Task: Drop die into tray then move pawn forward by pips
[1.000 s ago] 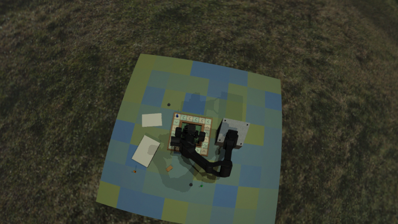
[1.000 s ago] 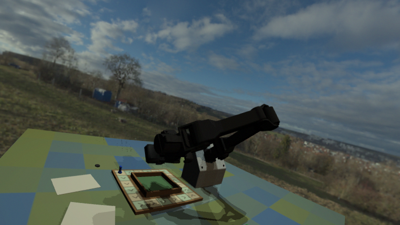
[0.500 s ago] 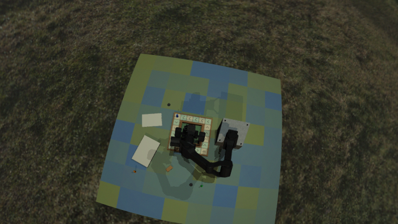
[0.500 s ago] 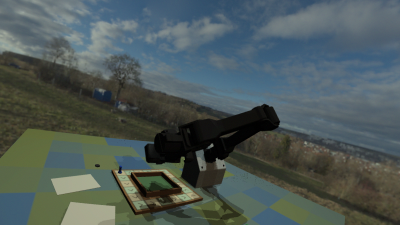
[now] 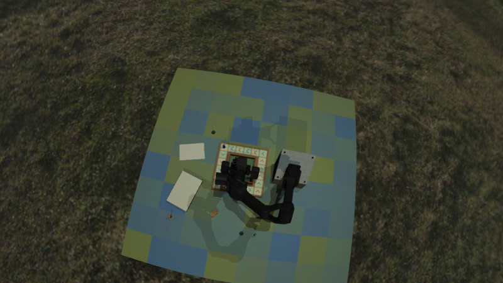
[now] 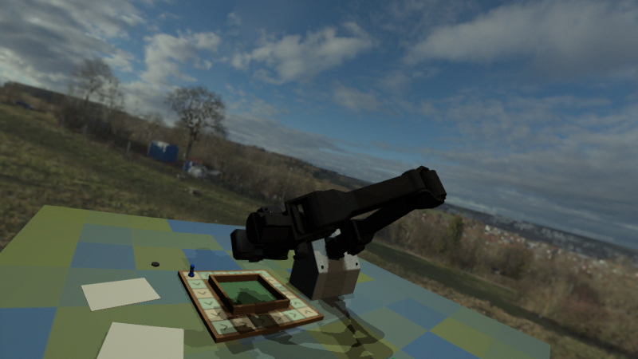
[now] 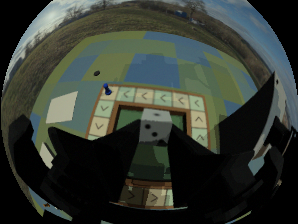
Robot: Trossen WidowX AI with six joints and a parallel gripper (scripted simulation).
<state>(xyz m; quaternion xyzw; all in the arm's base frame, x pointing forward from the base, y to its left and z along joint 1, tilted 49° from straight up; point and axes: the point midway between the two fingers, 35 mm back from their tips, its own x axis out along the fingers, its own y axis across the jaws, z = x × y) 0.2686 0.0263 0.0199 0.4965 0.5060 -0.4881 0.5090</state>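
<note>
My gripper tip is now 10 mm above the white die. Also, from my gripper tip: green pawn: 150 mm behind, 350 mm to the left, 110 mm below; then tan block: 90 mm ahead, 280 mm to the left, 120 mm below; then blue pawn: 120 mm ahead, 100 mm to the right, 90 mm below.
</note>
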